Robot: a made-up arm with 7 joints.
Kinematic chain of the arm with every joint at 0, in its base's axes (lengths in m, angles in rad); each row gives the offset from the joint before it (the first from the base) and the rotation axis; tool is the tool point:
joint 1: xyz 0 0 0.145 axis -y
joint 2: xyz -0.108 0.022 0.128 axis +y
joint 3: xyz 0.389 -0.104 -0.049 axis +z
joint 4: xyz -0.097 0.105 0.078 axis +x
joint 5: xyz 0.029 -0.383 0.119 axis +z
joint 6: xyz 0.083 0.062 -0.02 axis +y
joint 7: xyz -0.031 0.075 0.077 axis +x
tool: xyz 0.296 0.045 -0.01
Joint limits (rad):
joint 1: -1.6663..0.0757
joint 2: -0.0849..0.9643
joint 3: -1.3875..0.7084
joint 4: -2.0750..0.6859
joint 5: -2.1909..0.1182
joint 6: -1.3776..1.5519
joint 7: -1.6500..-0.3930
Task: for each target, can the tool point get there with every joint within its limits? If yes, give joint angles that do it. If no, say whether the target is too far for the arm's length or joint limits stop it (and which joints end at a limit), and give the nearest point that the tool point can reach.
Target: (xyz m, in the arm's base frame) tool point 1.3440 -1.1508 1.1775
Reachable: no: too far | nearest point 0.6834 -0.5271 0.6700 | short by 1.041 m
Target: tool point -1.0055 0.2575 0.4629
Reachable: no: joint limits stop it (at a limit: joint 1, joint 2, joint 3, joint 4, joint 7) | nearest point -0.6457 -0.0933 0.2185 | short by 0.559 m
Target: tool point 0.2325 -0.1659 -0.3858
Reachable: yes | joints -0.1142 0.8413 0.5424 0.2077 -0.4559 0.8229 -1.1764
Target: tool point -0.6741 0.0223 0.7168
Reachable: no: joint limits stop it (at a limit: joint 1, joint 2, joint 3, joint 5, joint 7) | nearest point -0.3864 -0.0619 0.6268 | short by 0.313 m
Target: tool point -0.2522 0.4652 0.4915
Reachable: no: joint limits stop it (at a limit: joint 1, joint 2, joint 3, joint 4, joint 6, joint 7) | nearest point -0.2165 0.4361 0.5653 | short by 0.087 m
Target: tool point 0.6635 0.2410 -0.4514
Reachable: yes | joints -1.2051 0.3209 -0.5063 -1.7145 -1.0808 -0.6434 -1.5402
